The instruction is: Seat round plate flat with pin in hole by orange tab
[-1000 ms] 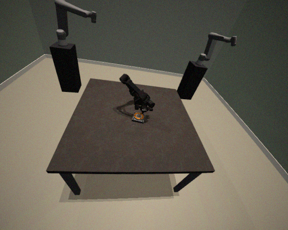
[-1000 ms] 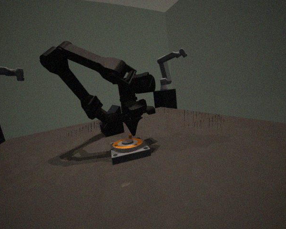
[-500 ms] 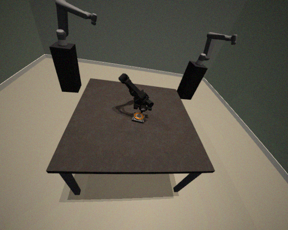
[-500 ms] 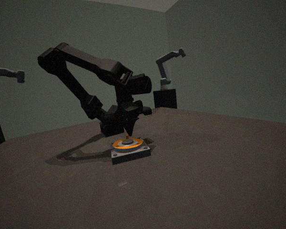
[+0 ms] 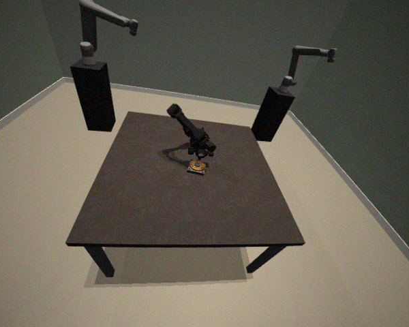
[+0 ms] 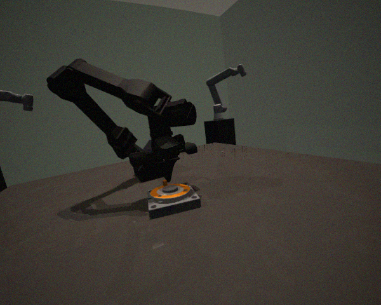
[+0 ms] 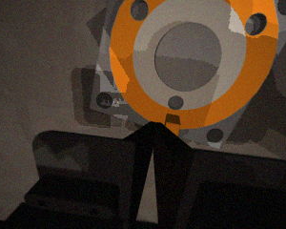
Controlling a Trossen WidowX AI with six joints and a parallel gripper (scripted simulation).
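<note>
Right now the square grey base is 5 cm ahead of my gripper tip, 2 cm to the right of it and 2 cm below it.
</note>
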